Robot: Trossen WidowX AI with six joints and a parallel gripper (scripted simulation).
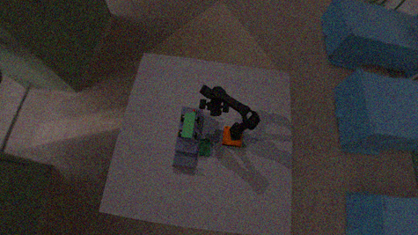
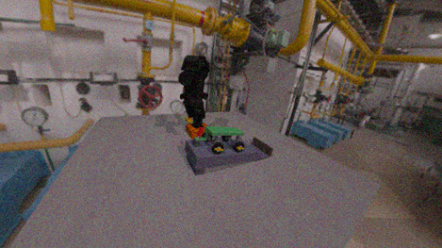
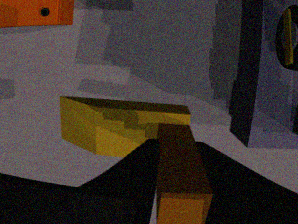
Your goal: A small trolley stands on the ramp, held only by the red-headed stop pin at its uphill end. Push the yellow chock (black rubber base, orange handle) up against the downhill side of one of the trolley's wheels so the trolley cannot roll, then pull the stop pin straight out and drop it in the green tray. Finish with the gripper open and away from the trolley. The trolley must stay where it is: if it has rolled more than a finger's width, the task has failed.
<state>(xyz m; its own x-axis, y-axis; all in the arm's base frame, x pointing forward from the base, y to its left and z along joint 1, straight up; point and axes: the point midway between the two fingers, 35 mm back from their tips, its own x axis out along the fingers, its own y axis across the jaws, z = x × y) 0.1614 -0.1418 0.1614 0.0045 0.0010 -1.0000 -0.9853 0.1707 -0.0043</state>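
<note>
Right now the trolley is 170 mm ahead of my gripper tip, 80 mm to the left of it and 60 mm below it. Round my gripper tip: ramp: 170 mm ahead, 90 mm to the left, 130 mm below; stop pin: 130 mm ahead, 20 mm to the right, 40 mm below; yellow chock: 20 mm behind, 10 mm below.
</note>
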